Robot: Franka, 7 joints.
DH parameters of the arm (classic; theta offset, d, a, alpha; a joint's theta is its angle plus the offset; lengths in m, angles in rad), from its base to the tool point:
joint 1: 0 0.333 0 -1.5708
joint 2: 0 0 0 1.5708
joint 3: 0 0.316 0.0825 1.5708
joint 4: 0 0 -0.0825 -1.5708
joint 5: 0 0.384 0 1.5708
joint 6: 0 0 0.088 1.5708
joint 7: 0 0.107 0 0
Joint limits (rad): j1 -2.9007..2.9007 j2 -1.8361..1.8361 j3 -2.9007..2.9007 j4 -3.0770..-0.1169 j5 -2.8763..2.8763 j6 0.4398..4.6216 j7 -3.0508..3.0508
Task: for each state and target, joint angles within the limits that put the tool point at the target. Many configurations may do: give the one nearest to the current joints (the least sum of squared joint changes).
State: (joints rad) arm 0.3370 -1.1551 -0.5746 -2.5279 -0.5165 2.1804 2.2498
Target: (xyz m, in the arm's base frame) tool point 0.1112 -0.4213 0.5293
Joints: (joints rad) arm 0.0360 -1.2052 -1.0499 -2.3649 -0.5598 2.1390 2.2498
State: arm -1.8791 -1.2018 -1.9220 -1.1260 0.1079 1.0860 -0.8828
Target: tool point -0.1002 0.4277 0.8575
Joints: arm -2.2267 -0.6781 -1.3787 -0.6704 0.3360 0.8438 -0.8828
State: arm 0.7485 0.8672 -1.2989 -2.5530 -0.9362 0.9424 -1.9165
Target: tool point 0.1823 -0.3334 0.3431
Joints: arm 0.5019 0.8603 -1.2903 -2.4293 -0.9982 1.1288 -1.9165
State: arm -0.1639 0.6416 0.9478 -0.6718 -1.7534 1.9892 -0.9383
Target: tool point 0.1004 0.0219 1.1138
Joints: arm -0.1150 -0.0907 1.0093 -0.3003 -1.7157 1.3212 -0.9383
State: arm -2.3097 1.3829 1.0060 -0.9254 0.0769 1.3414 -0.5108
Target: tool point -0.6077 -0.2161 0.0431
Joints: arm -2.9007 1.3162 0.1918 -0.8944 -0.1577 1.2136 -0.5108
